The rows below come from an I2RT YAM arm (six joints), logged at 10 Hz.
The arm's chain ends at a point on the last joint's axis. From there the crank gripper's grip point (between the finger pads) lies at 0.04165 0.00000 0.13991 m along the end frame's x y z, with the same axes.
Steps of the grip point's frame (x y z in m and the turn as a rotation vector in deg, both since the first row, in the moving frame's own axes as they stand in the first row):
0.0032 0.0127 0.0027 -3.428 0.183 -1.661
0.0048 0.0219 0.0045 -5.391 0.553 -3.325
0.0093 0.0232 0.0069 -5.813 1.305 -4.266
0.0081 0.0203 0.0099 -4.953 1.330 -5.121
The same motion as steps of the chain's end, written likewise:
0.0026 0.0056 0.0030 -3.428 0.183 -1.661
0.0031 0.0112 0.0054 -5.391 0.553 -3.325
0.0057 0.0123 0.0084 -5.813 1.305 -4.266
0.0045 0.0121 0.0113 -4.953 1.330 -5.121

